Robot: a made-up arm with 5 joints.
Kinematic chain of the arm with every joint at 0, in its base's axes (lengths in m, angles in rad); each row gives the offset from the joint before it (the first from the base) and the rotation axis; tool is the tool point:
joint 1: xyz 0 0 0.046 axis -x
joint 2: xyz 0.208 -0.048 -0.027 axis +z
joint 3: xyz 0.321 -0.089 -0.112 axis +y
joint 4: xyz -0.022 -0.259 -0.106 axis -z
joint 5: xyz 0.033 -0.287 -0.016 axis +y
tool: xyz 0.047 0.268 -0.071
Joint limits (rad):
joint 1: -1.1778..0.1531
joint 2: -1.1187..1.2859
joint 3: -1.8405..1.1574
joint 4: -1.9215..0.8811
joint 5: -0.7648..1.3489
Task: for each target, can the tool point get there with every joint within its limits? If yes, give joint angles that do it. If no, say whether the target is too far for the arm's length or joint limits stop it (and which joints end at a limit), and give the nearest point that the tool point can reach.
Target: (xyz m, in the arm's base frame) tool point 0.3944 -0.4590 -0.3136
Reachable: yes | joints -0.4321 -0.7438 -1.3835 -1.1848 -0.4693
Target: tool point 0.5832 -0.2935 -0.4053
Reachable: yes | joints -0.4692 -0.2878 -0.8967 -1.5884 0.3410
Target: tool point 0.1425 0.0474 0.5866
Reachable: no: joint limits stop it (at a limit: joint 1, joint 2, joint 3) | nearest point 0.5671 0.1915 0.3113 | short by 0.526 m
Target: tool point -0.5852 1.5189 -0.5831
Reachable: no: too far | nearest point -0.0448 0.1365 -0.4755 | short by 1.488 m
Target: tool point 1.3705 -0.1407 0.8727
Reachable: no: too far | nearest point 0.7515 0.1730 0.3059 | short by 0.896 m
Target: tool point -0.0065 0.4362 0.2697
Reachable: no: joint limits stop it (at a limit: joint 1, joint 2, joint 5) | nearest point 0.5245 0.3406 0.1355 | short by 0.556 m
